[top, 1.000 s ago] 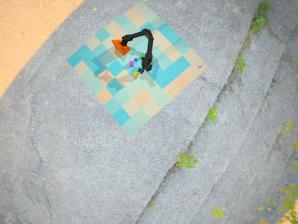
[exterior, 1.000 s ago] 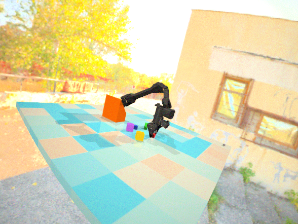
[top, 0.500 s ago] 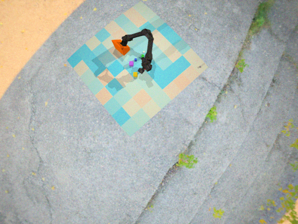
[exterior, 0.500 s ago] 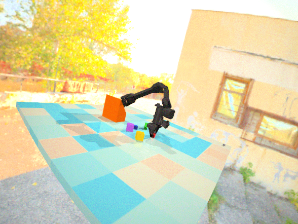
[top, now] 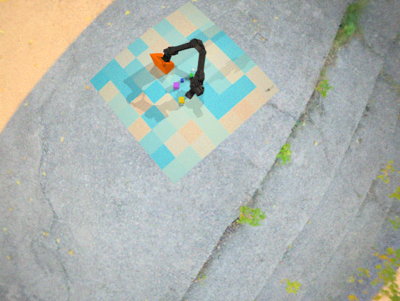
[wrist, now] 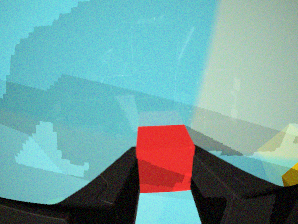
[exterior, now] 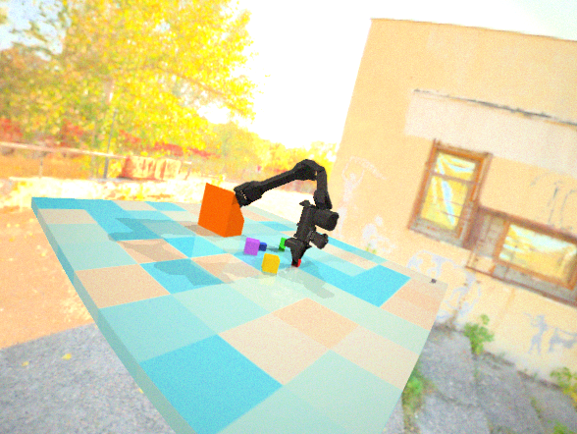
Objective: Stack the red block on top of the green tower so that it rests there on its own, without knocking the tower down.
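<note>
Right now the small blue block is 150 mm behind my gripper tip, 20 mm to the right of it and 10 mm above it. Also, from my gripper tip: purple block: 140 mm behind, 90 mm to the right, 20 mm above; then small red block: right at my gripper tip; then yellow block: 130 mm to the right, 20 mm above.
</note>
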